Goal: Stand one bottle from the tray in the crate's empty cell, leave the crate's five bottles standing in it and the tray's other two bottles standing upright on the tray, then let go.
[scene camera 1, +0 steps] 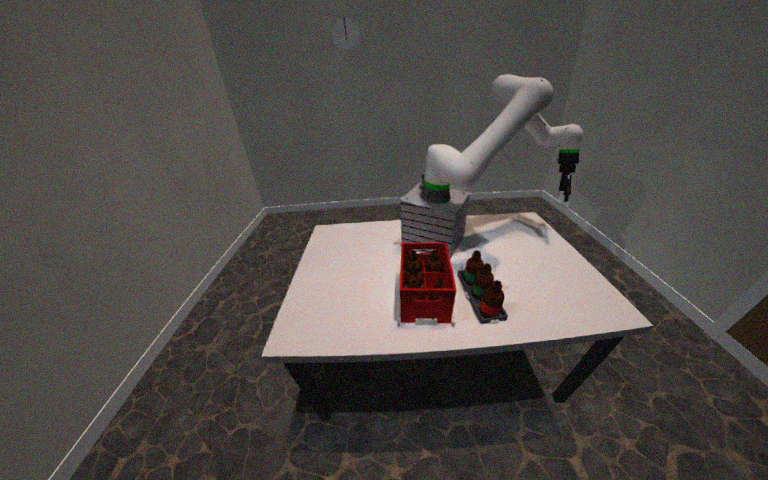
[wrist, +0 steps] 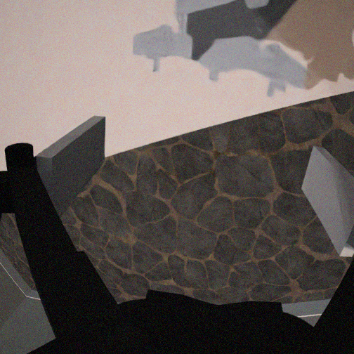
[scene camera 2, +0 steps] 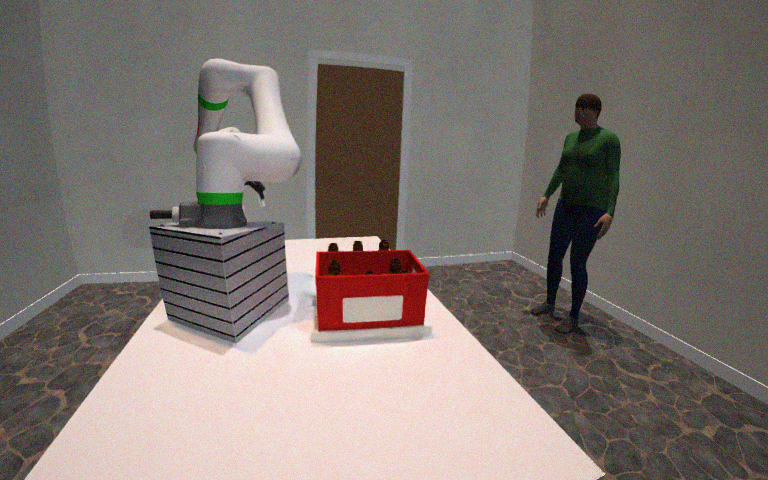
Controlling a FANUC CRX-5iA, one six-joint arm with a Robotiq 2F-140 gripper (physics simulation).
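Places are measured from the arm's base along level axes (x ahead, y left, z up), in centimetres.
Pixels of known places: gripper, fingertip midpoint: point(scene camera 1: 562, 205) point(scene camera 2: 252, 208); arm's base, origin of the base link: point(scene camera 1: 435, 196) point(scene camera 2: 220, 224).
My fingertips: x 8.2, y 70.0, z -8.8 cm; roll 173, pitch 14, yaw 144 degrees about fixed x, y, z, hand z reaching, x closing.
Ahead of a thing's pixels: the offset from my fingertips to its top centre. "*": to the spot under its first point. Level surfaces: height alone.
The red crate {dy -85.3, dx +29.9, dz -0.1 cm} point(scene camera 1: 425, 308) point(scene camera 2: 328, 308) stands upright on the table. Brown bottle tops show in it, among them one at the back {* dy -79.8, dx +23.9, dz -4.4 cm} point(scene camera 1: 434, 260) and one at the front {* dy -83.1, dx +40.0, dz -1.3 cm} point(scene camera 1: 439, 283) of its tray-side row. The middle cell of that row looks empty. Beside the crate, the dark tray {* dy -68.0, dx +40.1, dz -15.1 cm} point(scene camera 1: 474, 303) holds three upright brown bottles: two with green labels {dy -62.6, dx +26.0, dz -1.6 cm} point(scene camera 1: 474, 267) {dy -62.4, dx +34.5, dz -1.6 cm} point(scene camera 1: 483, 281) and a red-labelled one {dy -63.2, dx +43.8, dz -1.6 cm} point(scene camera 1: 492, 298) at the front. Their tops show behind the crate in scene camera 2. My gripper point(scene camera 1: 565, 195) point(wrist: 208, 152) is open and empty, high near the table's back right edge, far from the tray.
The robot's grey striped pedestal point(scene camera 1: 427, 223) point(scene camera 2: 226, 277) stands on the table {dz -17.7 cm} point(scene camera 1: 339, 288) point(scene camera 2: 317, 407) behind the crate. A person point(scene camera 2: 589, 169) in a green top stands on the floor beyond the table's front side. A brown door point(scene camera 2: 359, 152) is in the far wall.
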